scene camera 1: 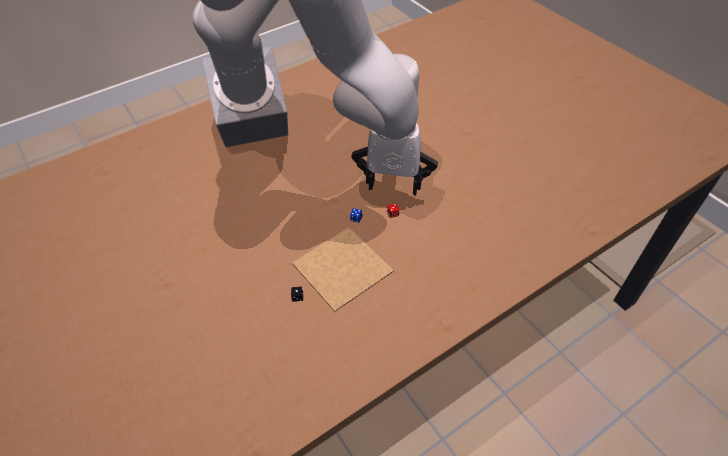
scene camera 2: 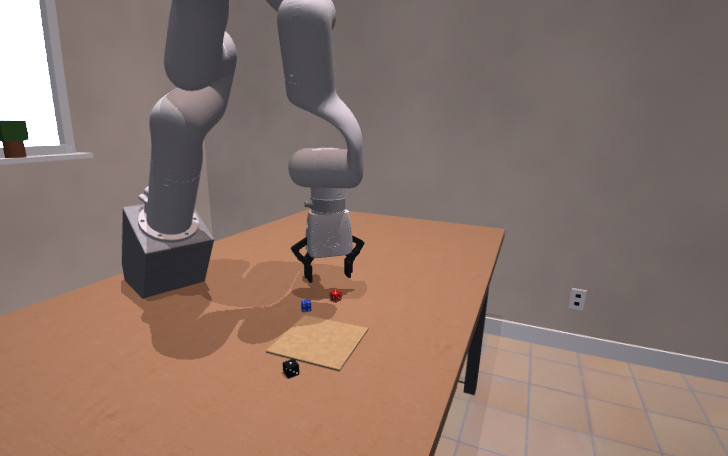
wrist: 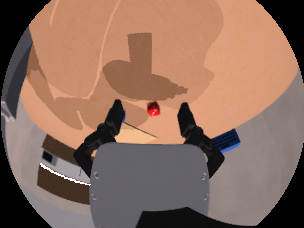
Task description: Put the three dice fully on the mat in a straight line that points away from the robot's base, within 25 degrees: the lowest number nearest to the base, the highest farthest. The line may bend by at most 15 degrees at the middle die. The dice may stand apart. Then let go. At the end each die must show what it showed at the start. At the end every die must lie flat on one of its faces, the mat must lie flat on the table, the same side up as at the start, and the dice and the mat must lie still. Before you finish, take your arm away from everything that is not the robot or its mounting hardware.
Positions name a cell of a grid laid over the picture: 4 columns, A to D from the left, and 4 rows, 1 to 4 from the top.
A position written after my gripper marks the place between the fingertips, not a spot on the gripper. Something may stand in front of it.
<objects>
my gripper: scene camera 1 C2; scene camera 2 B3; wrist B2
</objects>
